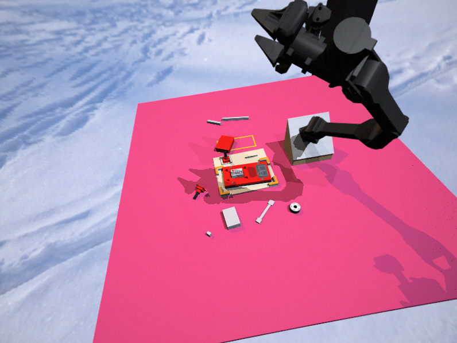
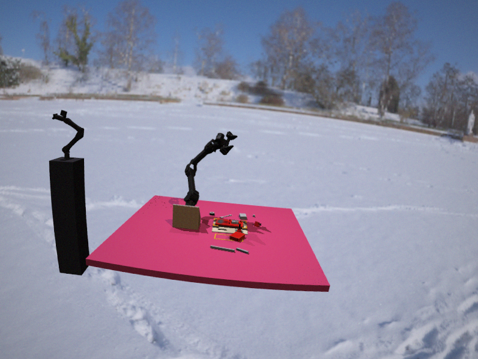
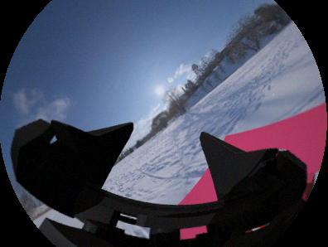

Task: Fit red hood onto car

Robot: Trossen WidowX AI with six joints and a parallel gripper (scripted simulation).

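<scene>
Now: the red hood 600 mm below my gripper tip, 300 mm to the right of it and 40 mm ahead of it. From my gripper tip the other things lie so: wheel 610 mm below, 130 mm to the left, 120 mm behind; then grey engine block 590 mm below, 80 mm to the right, 40 mm ahead; then beige jig 600 mm below, 100 mm to the right, 10 mm ahead.
</scene>
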